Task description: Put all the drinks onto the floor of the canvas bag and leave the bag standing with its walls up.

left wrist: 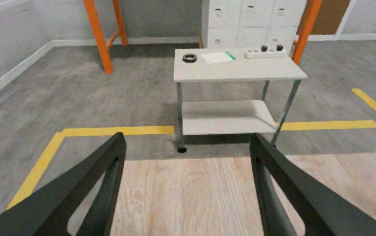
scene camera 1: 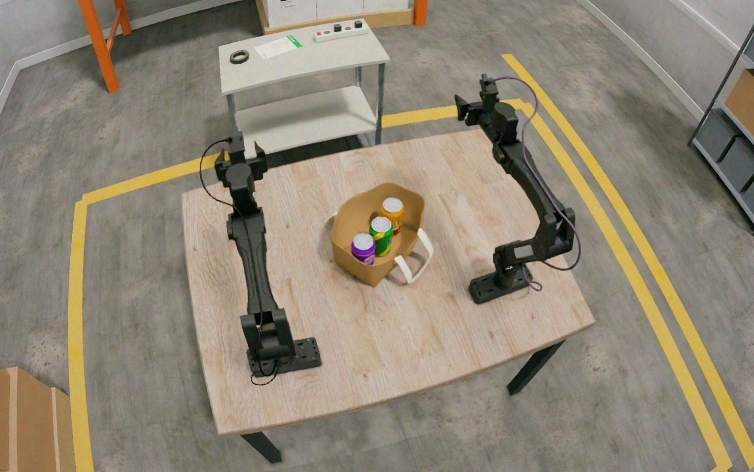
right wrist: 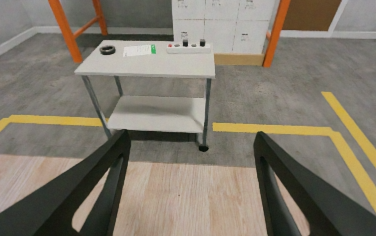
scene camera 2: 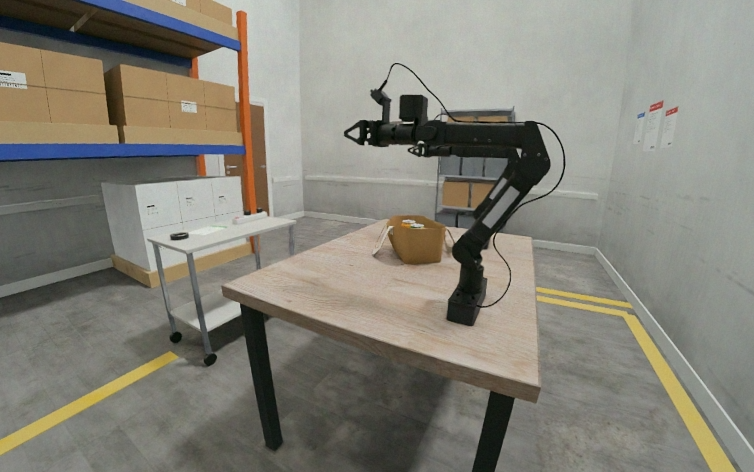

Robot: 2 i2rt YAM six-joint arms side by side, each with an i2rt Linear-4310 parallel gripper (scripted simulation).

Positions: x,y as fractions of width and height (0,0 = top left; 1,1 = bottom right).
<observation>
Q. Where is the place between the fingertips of my left gripper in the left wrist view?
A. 0.50,0.59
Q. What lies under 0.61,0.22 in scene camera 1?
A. My right gripper.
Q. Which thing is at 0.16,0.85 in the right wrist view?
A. My right gripper.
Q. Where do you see a tan canvas bag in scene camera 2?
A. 0.55,0.52
</observation>
